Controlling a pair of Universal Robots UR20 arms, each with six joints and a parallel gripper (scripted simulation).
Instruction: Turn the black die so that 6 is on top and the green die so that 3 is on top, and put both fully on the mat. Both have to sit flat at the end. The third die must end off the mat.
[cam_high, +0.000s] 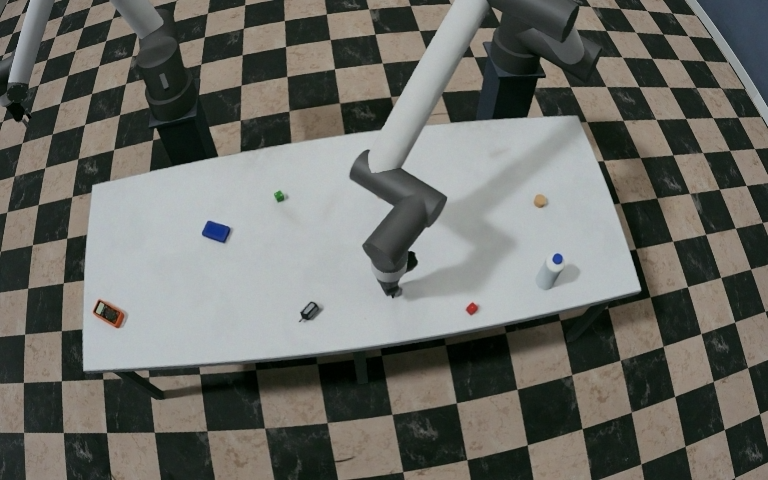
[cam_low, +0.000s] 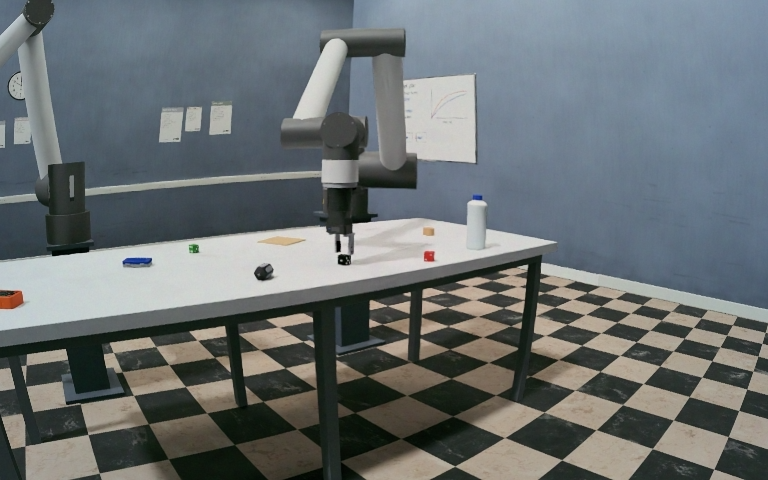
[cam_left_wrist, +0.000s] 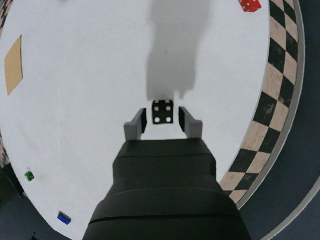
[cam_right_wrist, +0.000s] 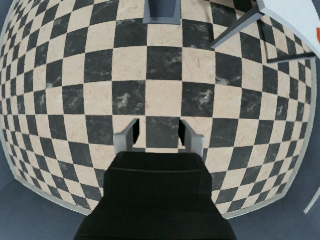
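Observation:
Now: left hand 4 cm above the black die. Also, from my left hand: tan mat (46 cm behind, 4 cm to the left, 5 cm below); red die (11 cm ahead, 25 cm to the left, 4 cm below); white bottle (5 cm ahead, 55 cm to the left, 4 cm above).

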